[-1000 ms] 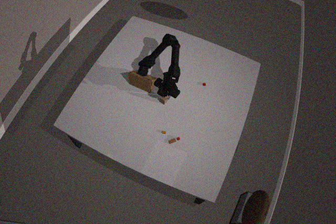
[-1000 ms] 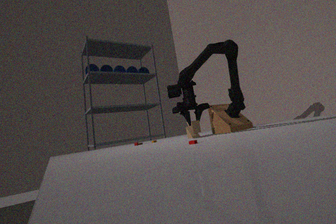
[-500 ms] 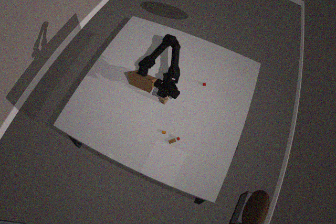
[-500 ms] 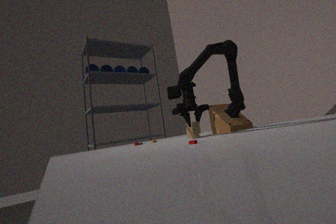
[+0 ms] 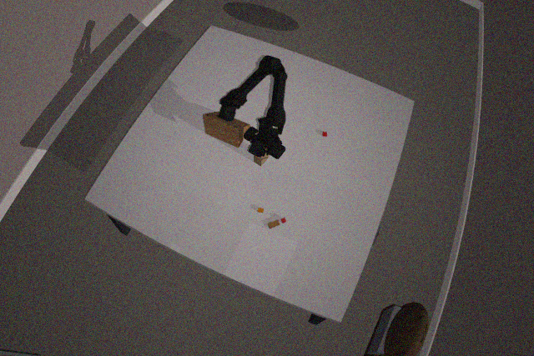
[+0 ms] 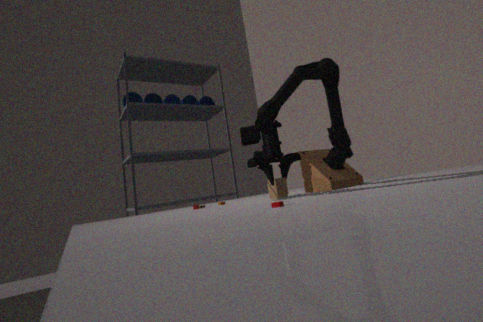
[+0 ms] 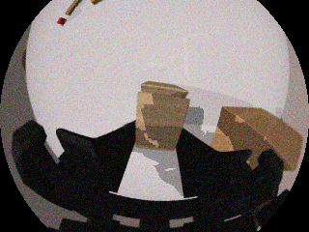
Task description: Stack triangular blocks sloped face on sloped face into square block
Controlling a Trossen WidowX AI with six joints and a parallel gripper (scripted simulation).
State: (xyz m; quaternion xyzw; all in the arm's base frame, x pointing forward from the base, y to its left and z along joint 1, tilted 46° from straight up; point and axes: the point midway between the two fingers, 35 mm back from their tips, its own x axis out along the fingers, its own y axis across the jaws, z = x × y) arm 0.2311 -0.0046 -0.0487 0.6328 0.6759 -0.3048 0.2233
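Right now the triangular block is 3 cm to the right of my gripper tip and 3 cm below it. Round my gripper tip: orange piece (13 cm ahead, 24 cm to the right, 4 cm below); red bit (24 cm ahead, 23 cm to the right, 4 cm below); tan piece (21 cm ahead, 26 cm to the right, 4 cm below).
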